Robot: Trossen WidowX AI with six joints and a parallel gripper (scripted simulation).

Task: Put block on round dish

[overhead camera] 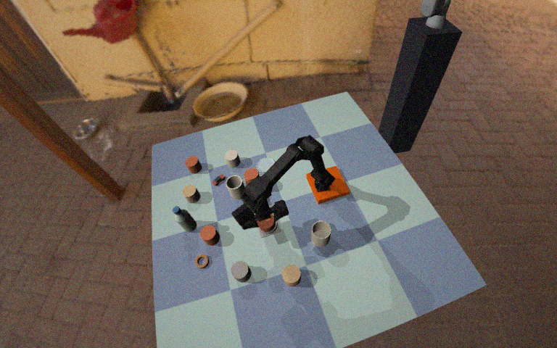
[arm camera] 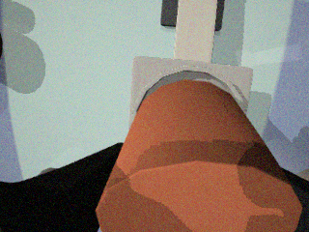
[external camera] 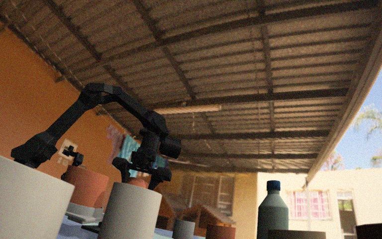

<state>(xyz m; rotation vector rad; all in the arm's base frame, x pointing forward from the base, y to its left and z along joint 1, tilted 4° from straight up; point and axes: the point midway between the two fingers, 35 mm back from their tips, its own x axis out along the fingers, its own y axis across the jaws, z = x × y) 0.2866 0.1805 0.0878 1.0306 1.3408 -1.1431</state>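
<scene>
Right now the pale grey block is 3 cm below my gripper tip and 1 cm to the right of it. The rest, counted from my gripper tip: grey balance (13 cm to the right, 7 cm below, 2 cm ahead); then pale round dish (38 cm to the right, 10 cm below, 3 cm behind); then bottle (37 cm ahead, 10 cm to the right, 1 cm above).
</scene>
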